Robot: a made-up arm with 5 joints. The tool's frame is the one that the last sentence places.
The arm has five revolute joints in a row. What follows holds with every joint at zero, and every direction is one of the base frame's. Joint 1 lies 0.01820 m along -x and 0.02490 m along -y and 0.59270 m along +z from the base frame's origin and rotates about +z. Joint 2 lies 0.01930 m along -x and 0.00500 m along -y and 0.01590 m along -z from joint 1 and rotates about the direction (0, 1, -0.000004). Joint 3 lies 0.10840 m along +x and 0.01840 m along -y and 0.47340 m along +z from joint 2 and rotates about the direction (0, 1, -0.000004). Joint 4 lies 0.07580 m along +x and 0.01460 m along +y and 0.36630 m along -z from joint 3 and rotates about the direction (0, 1, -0.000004). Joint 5 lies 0.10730 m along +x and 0.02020 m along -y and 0.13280 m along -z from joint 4 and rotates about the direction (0, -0.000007, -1). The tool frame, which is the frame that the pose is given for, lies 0.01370 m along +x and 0.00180 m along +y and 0.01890 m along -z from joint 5; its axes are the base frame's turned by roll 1.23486, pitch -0.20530 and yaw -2.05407 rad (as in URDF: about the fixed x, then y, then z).
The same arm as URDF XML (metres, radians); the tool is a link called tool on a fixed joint. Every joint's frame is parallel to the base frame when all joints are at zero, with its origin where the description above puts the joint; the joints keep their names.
<robot name="arm">
<link name="base"/>
<link name="link1"/>
<link name="link2"/>
<link name="link3"/>
<link name="link4"/>
<link name="link5"/>
<link name="tool"/>
<joint name="joint 1" type="continuous"><parent link="base"/><child link="link1"/><origin xyz="-0.0182 -0.0249 0.5927"/><axis xyz="0 0 1"/></joint>
<joint name="joint 2" type="continuous"><parent link="link1"/><child link="link2"/><origin xyz="-0.0193 -0.005 -0.0159"/><axis xyz="0 1 0"/></joint>
<joint name="joint 3" type="continuous"><parent link="link2"/><child link="link3"/><origin xyz="0.1084 -0.0184 0.4734"/><axis xyz="0 1 0"/></joint>
<joint name="joint 4" type="continuous"><parent link="link3"/><child link="link4"/><origin xyz="0.0758 0.0146 -0.3663"/><axis xyz="0 1 0"/></joint>
<joint name="joint 5" type="continuous"><parent link="link4"/><child link="link5"/><origin xyz="0.1073 -0.0202 -0.1328"/><axis xyz="0 0 -1"/></joint>
<joint name="tool_joint" type="fixed"><parent link="link5"/><child link="tool"/><origin xyz="0.0137 0.0018 -0.0189" rpy="1.2349 -0.2053 -2.0541"/></joint>
</robot>

